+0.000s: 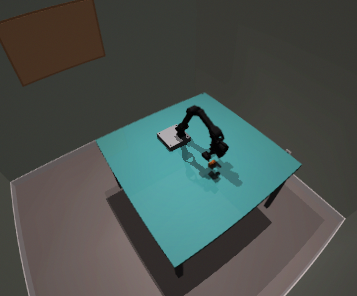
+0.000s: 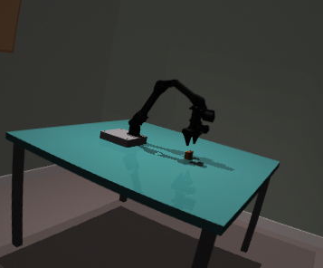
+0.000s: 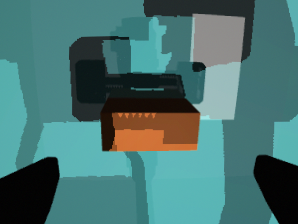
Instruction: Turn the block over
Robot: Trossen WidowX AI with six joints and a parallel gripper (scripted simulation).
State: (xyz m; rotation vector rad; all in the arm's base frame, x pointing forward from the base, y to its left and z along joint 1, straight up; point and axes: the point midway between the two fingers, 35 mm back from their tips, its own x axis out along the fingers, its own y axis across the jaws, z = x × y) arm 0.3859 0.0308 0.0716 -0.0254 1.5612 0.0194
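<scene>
Right now the orange block is 10 mm behind my gripper tip and 60 mm below it.
</scene>
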